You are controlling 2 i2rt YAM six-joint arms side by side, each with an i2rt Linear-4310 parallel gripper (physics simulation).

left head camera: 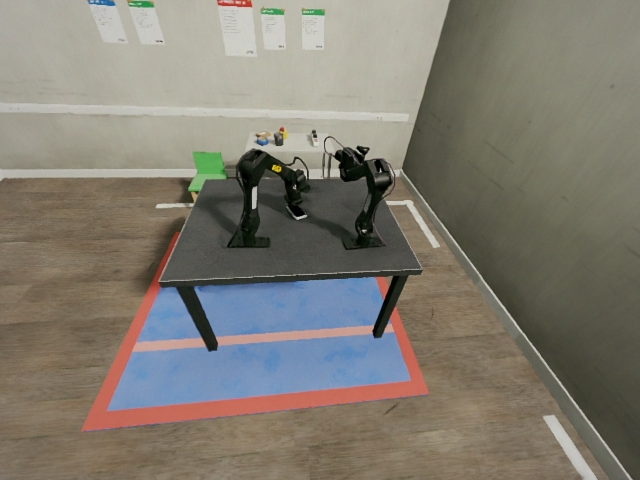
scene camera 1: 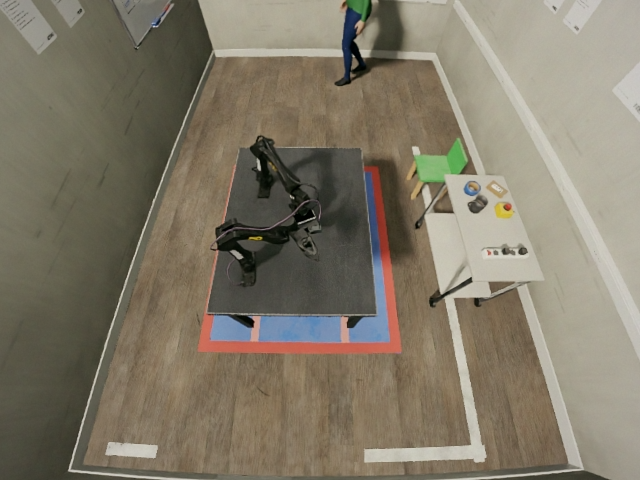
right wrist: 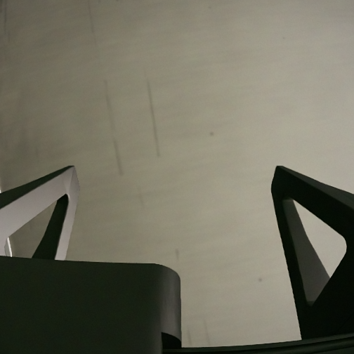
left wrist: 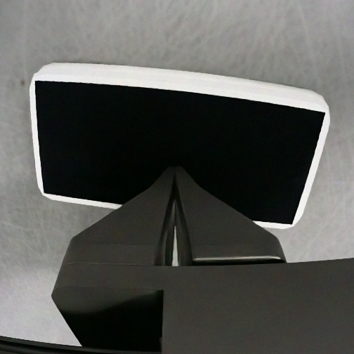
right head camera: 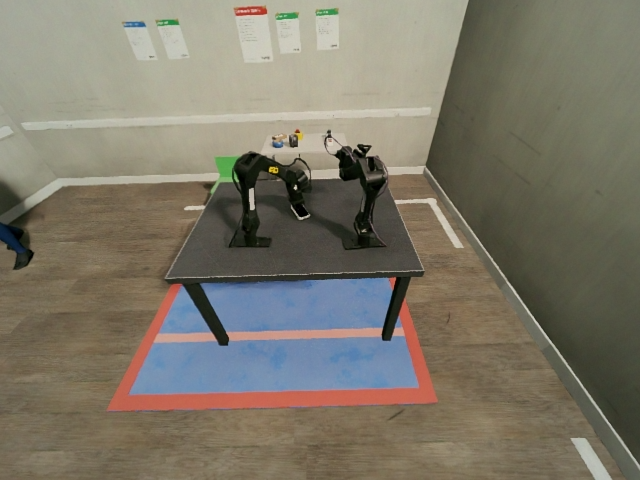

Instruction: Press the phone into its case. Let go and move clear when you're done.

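The phone, a black slab (left wrist: 150, 135) (left head camera: 296, 211) (right head camera: 299, 210), lies within the white rim of its case (left wrist: 175, 77) (left head camera: 300, 218) (right head camera: 303, 218) on the dark table. The rim shows around the black face in the left wrist view, except where my fingers hide the near edge. My left gripper (left wrist: 174, 177) is shut with nothing between its fingers, tips over the phone's face near its middle; whether they touch it I cannot tell. My right gripper (right wrist: 175, 176) is open and empty, raised well above the table and facing a wall. In scene camera 1 the arms partly hide the phone and case.
The dark table (left head camera: 206, 263) (right head camera: 217, 263) (scene camera 1: 330, 294) carries both arms. In scene camera 1 the right arm reaches close beside the left gripper's arm. A side table (scene camera 1: 496, 227) with small items and a green chair (scene camera 1: 433, 166) stand at the right. A person (scene camera 1: 349, 41) stands beyond.
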